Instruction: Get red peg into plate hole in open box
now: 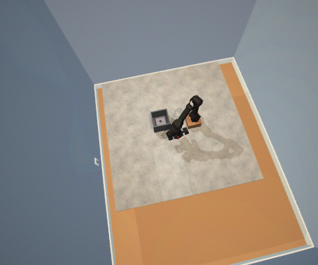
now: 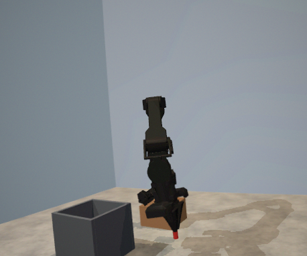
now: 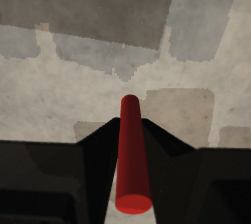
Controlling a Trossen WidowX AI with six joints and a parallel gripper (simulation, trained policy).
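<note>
Right now my gripper tip is 15 cm short of the plate, 18 cm to the left of it and 1 cm above it. The rest, counted from my gripper tip: red peg 2 cm above.
</note>
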